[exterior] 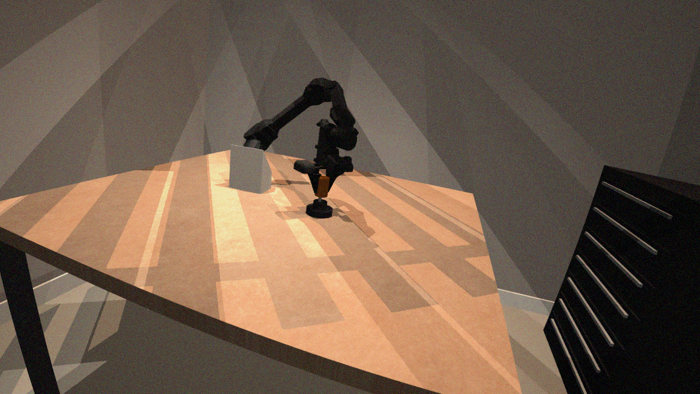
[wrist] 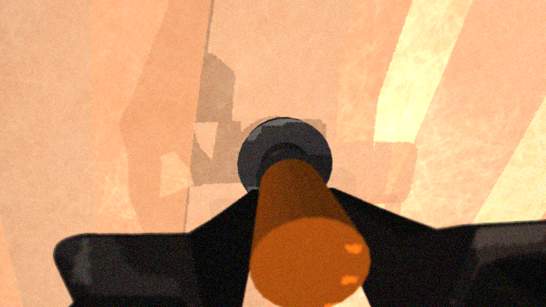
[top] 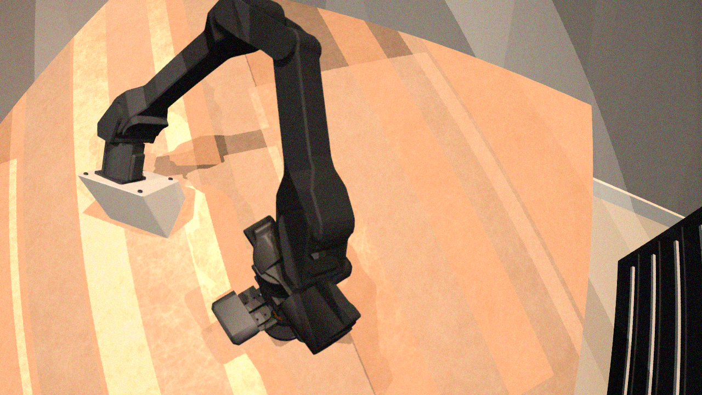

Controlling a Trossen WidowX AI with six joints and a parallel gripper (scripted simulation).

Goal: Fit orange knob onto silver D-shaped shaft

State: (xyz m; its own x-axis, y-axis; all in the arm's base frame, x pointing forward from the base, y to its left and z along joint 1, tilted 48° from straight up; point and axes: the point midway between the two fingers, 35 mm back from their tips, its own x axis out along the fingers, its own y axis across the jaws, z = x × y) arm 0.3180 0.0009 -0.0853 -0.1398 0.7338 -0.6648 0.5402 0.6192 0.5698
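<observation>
Right now the orange knob is 3 cm above my gripper tip. From my gripper tip the other things lie so: round pedestal (4 cm below).
</observation>
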